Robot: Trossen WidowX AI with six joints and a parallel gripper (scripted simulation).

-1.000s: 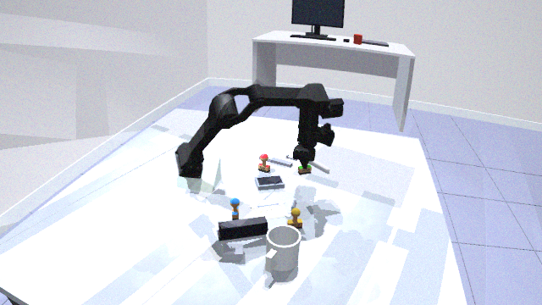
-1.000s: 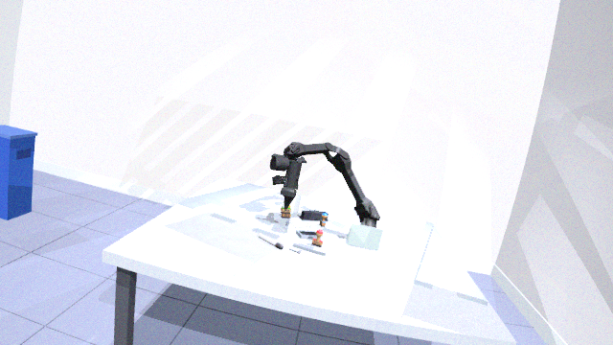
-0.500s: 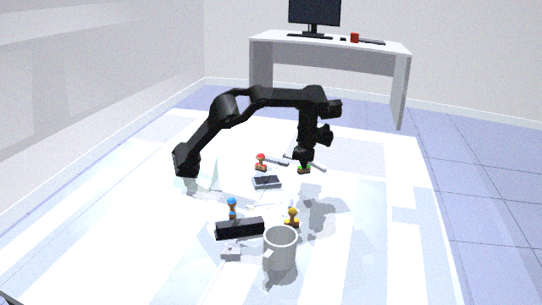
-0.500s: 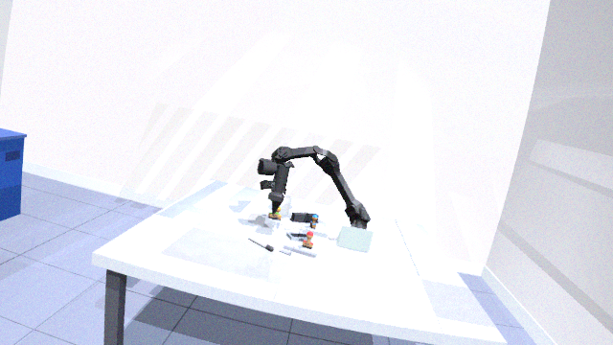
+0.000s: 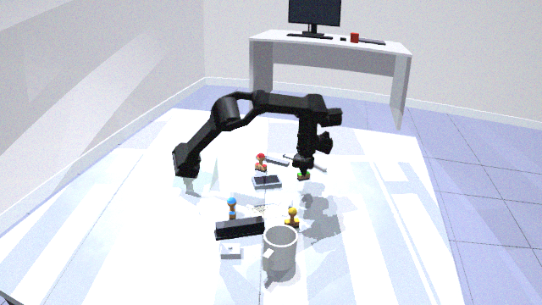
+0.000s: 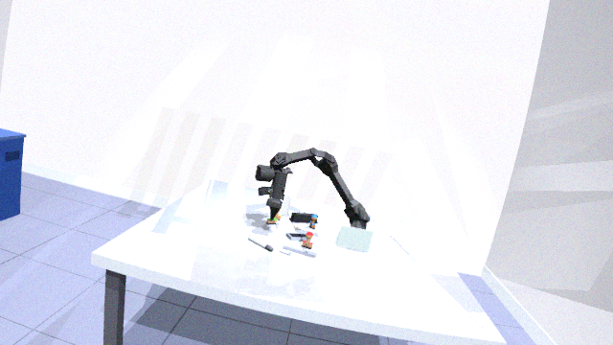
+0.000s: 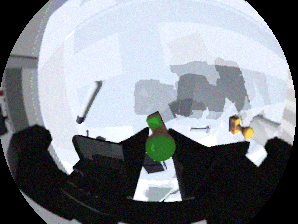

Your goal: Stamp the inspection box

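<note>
The ink pad lies 12 cm behind my gripper tip, 1 cm to the left of it and 6 cm below it. Round my gripper tip: red-knobbed stamp: 16 cm behind, 10 cm to the left, 4 cm below; then white card: 10 cm behind, 14 cm to the right, 6 cm below; then green-knobbed PASS stamp: right at my gripper tip.
</note>
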